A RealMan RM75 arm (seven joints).
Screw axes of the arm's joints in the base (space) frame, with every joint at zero. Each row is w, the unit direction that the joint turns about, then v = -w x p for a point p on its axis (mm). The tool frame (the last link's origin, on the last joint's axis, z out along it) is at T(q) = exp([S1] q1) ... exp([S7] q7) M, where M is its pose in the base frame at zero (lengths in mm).
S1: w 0 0 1 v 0 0 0
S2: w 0 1 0 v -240.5 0 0
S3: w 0 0 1 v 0 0 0
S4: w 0 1 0 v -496.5 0 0
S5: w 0 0 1 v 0 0 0
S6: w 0 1 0 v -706.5 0 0
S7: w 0 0 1 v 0 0 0
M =
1 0 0 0
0 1 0 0
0 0 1 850.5
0 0 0 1
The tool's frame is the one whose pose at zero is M.
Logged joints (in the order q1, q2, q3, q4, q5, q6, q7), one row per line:
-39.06, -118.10, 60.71, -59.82, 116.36, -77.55, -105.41
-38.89, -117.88, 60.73, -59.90, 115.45, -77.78, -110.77
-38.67, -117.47, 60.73, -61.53, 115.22, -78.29, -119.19
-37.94, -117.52, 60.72, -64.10, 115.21, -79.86, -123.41
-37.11, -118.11, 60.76, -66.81, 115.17, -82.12, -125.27
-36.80, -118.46, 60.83, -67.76, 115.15, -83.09, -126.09
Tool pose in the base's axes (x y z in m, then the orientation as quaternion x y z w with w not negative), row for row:
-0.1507, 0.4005, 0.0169, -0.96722, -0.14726, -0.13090, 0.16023
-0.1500, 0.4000, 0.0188, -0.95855, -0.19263, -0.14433, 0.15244
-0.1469, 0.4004, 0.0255, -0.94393, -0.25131, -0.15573, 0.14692
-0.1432, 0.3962, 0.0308, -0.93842, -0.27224, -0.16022, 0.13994
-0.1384, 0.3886, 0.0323, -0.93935, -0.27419, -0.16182, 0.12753
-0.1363, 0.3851, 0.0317, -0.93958, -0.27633, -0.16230, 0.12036
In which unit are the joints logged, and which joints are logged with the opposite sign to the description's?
The joints are logged in degrees. Opposite sign: q4, q6.
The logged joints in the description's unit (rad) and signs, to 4 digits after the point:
-0.6817, -2.0612, 1.0596, 1.0441, 2.0309, 1.3535, -1.8398
-0.6788, -2.0574, 1.0599, 1.0455, 2.0150, 1.3575, -1.9333
-0.6749, -2.0502, 1.0599, 1.0739, 2.0110, 1.3664, -2.0803
-0.6622, -2.0511, 1.0598, 1.1188, 2.0108, 1.3938, -2.1539
-0.6477, -2.0614, 1.0605, 1.1661, 2.0101, 1.4333, -2.1864
-0.6423, -2.0675, 1.0617, 1.1826, 2.0097, 1.4502, -2.2007

